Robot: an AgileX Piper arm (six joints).
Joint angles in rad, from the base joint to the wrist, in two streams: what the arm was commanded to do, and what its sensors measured. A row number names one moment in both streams.
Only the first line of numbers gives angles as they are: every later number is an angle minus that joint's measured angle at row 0.
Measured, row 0:
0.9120, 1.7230, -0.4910, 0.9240, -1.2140, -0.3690
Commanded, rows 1 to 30:
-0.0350, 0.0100, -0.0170, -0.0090, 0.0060, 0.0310
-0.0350, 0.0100, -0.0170, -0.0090, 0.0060, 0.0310
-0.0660, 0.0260, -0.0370, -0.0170, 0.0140, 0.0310
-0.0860, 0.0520, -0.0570, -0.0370, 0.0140, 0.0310
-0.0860, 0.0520, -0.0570, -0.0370, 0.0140, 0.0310
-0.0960, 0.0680, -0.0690, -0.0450, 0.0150, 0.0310
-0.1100, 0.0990, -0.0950, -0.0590, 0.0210, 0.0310
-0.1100, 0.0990, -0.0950, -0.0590, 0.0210, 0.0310
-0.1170, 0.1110, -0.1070, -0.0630, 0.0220, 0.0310
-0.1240, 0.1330, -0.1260, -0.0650, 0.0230, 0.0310
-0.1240, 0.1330, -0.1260, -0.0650, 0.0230, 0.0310
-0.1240, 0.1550, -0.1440, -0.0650, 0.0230, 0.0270
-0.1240, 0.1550, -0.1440, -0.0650, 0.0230, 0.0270
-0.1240, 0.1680, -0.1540, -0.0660, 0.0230, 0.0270
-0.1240, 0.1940, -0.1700, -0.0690, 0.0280, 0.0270
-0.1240, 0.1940, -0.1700, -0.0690, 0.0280, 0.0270
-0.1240, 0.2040, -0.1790, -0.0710, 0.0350, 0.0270
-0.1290, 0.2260, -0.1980, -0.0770, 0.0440, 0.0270
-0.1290, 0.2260, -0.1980, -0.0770, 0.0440, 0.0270
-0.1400, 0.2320, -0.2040, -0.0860, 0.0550, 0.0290
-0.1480, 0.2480, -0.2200, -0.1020, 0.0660, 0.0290
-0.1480, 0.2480, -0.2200, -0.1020, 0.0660, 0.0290
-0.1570, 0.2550, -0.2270, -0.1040, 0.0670, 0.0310
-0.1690, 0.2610, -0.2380, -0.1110, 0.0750, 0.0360
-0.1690, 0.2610, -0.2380, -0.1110, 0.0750, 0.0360
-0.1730, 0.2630, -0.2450, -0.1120, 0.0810, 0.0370
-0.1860, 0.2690, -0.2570, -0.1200, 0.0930, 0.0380
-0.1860, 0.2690, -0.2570, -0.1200, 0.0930, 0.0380
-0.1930, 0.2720, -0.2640, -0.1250, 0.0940, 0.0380
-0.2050, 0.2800, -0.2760, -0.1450, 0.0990, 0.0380
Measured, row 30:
-0.1860, 0.2700, -0.2550, -0.1120, 0.0870, 0.0290
